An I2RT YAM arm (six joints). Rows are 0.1 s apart.
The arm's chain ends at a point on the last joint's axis. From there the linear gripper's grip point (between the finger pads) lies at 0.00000 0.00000 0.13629 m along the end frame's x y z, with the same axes.
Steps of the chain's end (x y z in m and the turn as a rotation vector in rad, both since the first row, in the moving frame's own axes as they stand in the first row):
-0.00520, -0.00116, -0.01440, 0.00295, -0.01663, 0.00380
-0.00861, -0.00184, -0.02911, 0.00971, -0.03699, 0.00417
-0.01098, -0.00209, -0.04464, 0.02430, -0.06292, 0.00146
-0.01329, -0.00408, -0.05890, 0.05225, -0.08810, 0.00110
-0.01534, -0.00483, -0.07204, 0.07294, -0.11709, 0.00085
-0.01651, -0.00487, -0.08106, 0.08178, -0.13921, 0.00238
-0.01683, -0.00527, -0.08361, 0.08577, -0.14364, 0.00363
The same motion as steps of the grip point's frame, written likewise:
-0.00747, -0.00157, -0.01442, 0.00295, -0.01663, 0.00380
-0.01365, -0.00317, -0.02921, 0.00971, -0.03699, 0.00417
-0.01955, -0.00541, -0.04495, 0.02430, -0.06292, 0.00146
-0.02527, -0.01120, -0.05961, 0.05225, -0.08810, 0.00110
-0.03124, -0.01475, -0.07333, 0.07294, -0.11709, 0.00085
-0.03539, -0.01599, -0.08283, 0.08178, -0.13921, 0.00238
-0.03629, -0.01694, -0.08551, 0.08577, -0.14364, 0.00363

